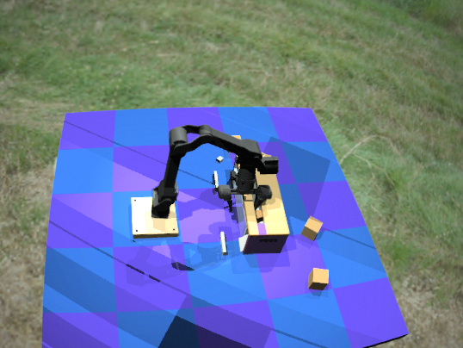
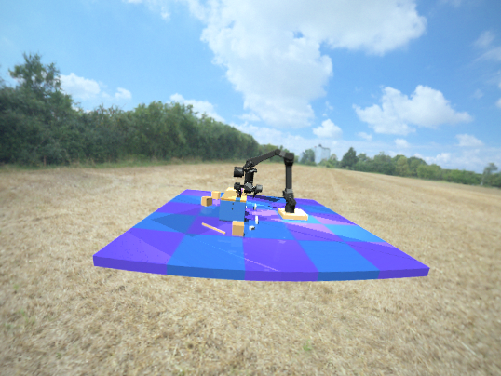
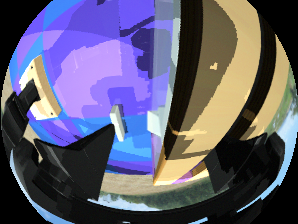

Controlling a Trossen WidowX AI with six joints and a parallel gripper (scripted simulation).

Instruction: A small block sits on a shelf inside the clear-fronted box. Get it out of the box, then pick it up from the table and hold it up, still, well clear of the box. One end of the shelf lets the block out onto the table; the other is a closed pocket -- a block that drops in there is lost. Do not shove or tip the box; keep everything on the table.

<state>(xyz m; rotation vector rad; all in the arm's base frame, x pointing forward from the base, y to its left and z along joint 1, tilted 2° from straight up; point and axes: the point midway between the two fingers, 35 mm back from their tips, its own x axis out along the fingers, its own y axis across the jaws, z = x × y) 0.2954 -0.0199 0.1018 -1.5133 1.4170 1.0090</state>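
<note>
Now: gripper tip 6 cm short of the block and 2 cm to the left of it. Round my gripper tip: thin stick: 40 cm to the left, 14 cm ahead, 8 cm below; then clear-fronted wooden box: 6 cm to the left, 3 cm below, 3 cm ahead.
</note>
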